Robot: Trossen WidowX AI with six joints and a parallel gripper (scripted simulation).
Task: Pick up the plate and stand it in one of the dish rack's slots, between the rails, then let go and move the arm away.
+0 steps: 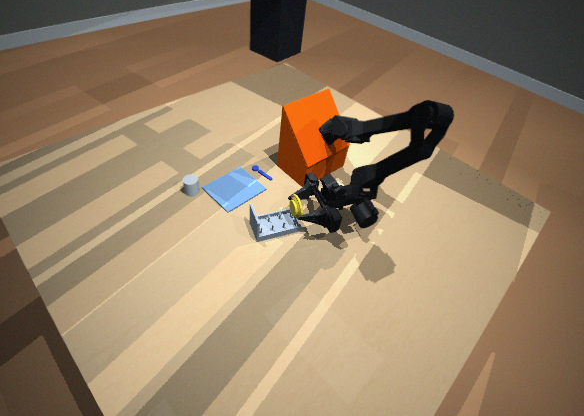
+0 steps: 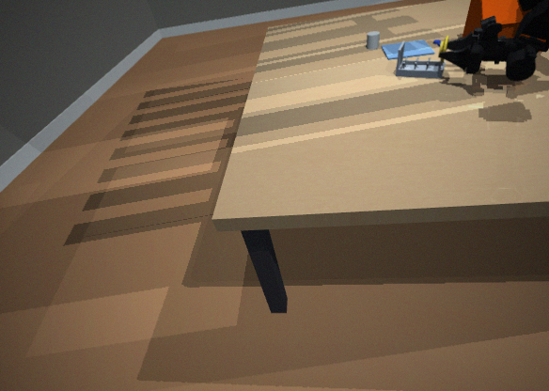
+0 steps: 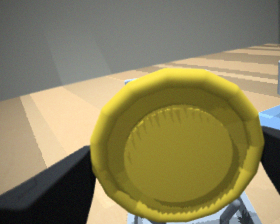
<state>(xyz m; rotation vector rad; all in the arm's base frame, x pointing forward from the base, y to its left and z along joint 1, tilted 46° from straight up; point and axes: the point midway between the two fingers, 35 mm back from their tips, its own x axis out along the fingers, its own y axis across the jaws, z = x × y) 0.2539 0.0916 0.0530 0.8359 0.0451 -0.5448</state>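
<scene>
My gripper tip is now 40 mm short of the grey dish rack, 30 mm to the left of it and 50 mm above it. Round my gripper tip: light blue mat (10 mm ahead, 220 mm to the right, 70 mm below); then yellow plate (10 mm behind); then small blue spoon (100 mm behind, 210 mm to the right, 70 mm below).
</scene>
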